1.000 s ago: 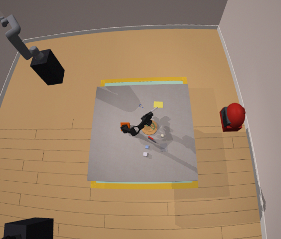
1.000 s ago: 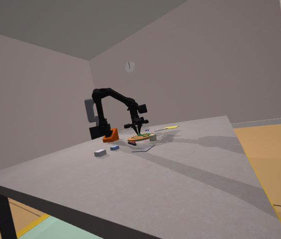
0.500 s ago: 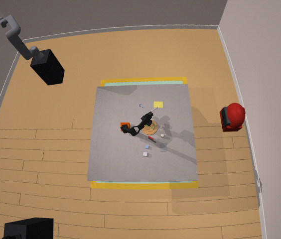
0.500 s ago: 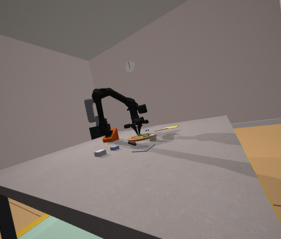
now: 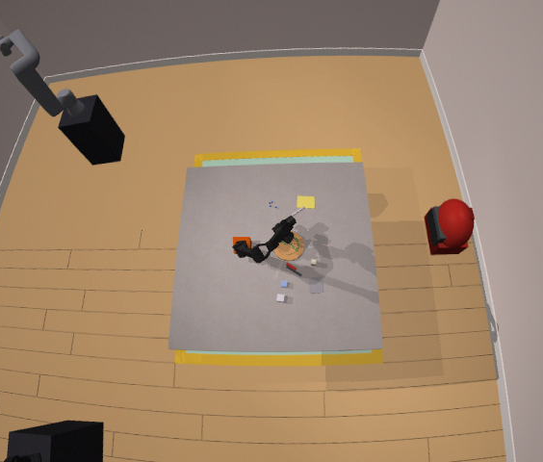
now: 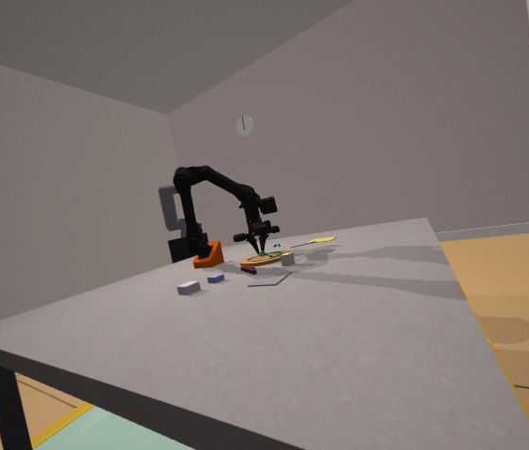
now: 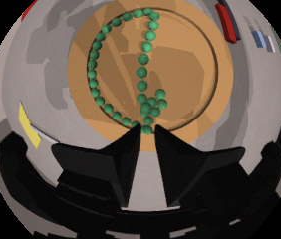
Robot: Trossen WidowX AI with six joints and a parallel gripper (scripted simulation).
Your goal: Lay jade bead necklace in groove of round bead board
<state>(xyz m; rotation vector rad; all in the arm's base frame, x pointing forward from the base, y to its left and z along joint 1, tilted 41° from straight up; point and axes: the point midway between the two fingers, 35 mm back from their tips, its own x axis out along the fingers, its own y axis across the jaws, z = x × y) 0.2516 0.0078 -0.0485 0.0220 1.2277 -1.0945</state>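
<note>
The round wooden bead board is 40 mm ahead of my gripper tip, 40 mm to the right of it and 10 mm below it. Round my gripper tip: beige cube (190 mm ahead, 170 mm to the right); red-handled tool (60 mm ahead, 200 mm to the right, 10 mm below); blue block (10 mm behind, 300 mm to the right, 10 mm below).
</note>
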